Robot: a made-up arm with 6 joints. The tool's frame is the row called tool. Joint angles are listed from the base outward.
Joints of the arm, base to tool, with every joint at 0 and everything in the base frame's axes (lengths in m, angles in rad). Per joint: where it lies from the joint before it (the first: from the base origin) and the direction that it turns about. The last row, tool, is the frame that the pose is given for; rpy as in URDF.
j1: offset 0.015 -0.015 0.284 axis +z
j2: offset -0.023 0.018 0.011 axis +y
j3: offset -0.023 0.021 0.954 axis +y
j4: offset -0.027 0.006 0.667 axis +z
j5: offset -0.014 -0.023 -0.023 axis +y
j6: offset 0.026 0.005 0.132 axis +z
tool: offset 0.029 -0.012 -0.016 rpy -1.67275 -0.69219 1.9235
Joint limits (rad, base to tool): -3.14..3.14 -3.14..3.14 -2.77..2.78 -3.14..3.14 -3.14..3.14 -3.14..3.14
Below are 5 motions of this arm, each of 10 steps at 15 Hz.
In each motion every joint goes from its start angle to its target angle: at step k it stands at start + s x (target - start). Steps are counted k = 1, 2, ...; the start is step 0. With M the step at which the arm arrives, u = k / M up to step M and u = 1 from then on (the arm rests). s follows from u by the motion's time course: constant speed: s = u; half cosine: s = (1 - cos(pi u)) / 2; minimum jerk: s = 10 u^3 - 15 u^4 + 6 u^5.
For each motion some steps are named. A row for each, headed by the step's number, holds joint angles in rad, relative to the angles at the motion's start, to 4 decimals.
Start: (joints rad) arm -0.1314 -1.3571 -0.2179 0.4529 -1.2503 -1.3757
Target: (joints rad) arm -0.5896 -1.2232 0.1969 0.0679 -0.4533 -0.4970
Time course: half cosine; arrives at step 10
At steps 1, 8, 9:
1: -0.0112 0.0033 0.0102 -0.0094 0.0195 0.0215
8: -0.4144 0.1211 0.3752 -0.3482 0.7209 0.7948
9: -0.4470 0.1306 0.4046 -0.3756 0.7775 0.8572

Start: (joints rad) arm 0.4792 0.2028 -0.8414 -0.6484 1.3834 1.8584
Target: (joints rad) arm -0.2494 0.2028 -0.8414 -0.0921 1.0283 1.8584
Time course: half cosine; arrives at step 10
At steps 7, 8, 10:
7: -0.5784 0.0000 0.0000 0.4416 -0.2819 0.0000
8: -0.6590 0.0000 0.0000 0.5032 -0.3212 0.0000
10: -0.7286 0.0000 0.0000 0.5563 -0.3551 0.0000

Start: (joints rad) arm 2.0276 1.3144 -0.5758 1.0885 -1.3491 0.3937
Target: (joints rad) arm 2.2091 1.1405 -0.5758 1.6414 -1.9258 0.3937
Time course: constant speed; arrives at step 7
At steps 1, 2, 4, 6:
1: 0.0259 -0.0248 0.0000 0.0790 -0.0824 0.0000
2: 0.0519 -0.0497 0.0000 0.1580 -0.1648 0.0000
4: 0.1037 -0.0994 0.0000 0.3159 -0.3295 0.0000
6: 0.1556 -0.1491 0.0000 0.4739 -0.4943 0.0000

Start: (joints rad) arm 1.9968 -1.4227 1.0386 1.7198 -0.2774 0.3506
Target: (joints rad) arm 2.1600 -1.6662 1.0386 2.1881 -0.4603 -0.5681
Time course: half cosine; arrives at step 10
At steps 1, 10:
1: 0.0040 -0.0060 0.0000 0.0115 -0.0045 -0.0225
10: 0.1632 -0.2435 0.0000 0.4683 -0.1829 -0.9187

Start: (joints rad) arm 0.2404 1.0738 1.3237 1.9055 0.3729 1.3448
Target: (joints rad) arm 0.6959 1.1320 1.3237 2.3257 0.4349 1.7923
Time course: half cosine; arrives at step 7
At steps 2, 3, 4, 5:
2: 0.0858 0.0110 0.0000 0.0791 0.0117 0.0842
3: 0.1771 0.0226 0.0000 0.1633 0.0241 0.1740
4: 0.2784 0.0356 0.0000 0.2569 0.0379 0.2735
5: 0.3697 0.0472 0.0000 0.3411 0.0503 0.3633

